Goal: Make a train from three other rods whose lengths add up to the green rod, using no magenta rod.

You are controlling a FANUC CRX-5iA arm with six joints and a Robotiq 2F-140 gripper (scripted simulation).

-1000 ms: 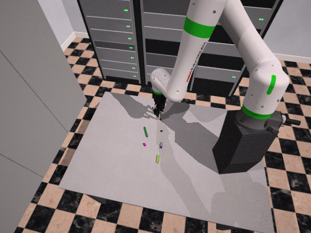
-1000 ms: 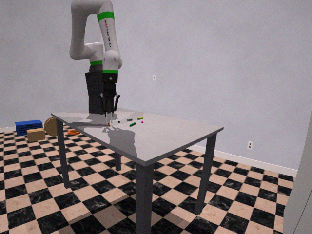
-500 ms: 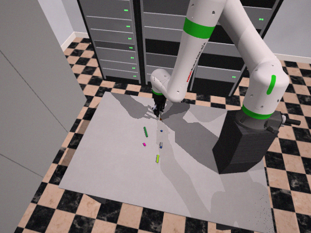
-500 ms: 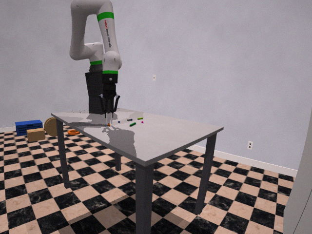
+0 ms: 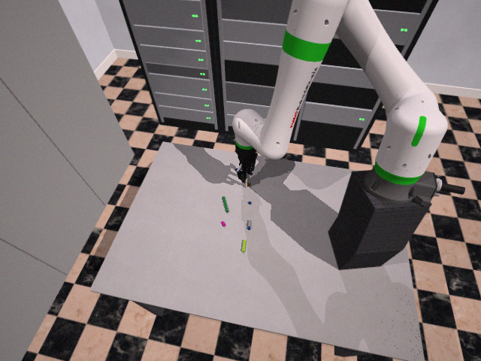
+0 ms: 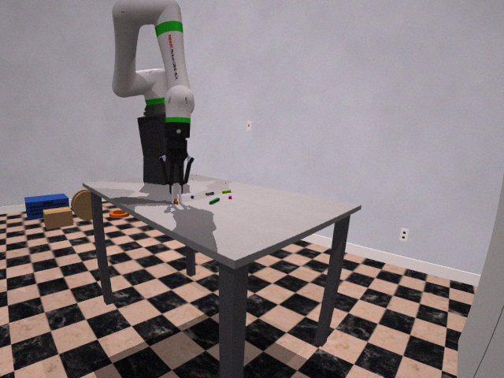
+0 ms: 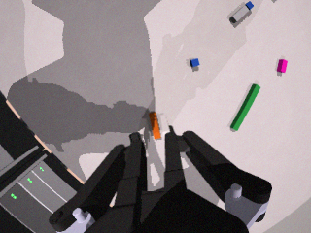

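Right now my hand is 3 cm above the orange rod. From my hand the other things lie so: magenta rod: 2 cm ahead, 23 cm to the left, 3 cm below; then grey rod: 9 cm behind, 19 cm to the left, 3 cm below; then green rod: 5 cm ahead, 14 cm to the left, 3 cm below.
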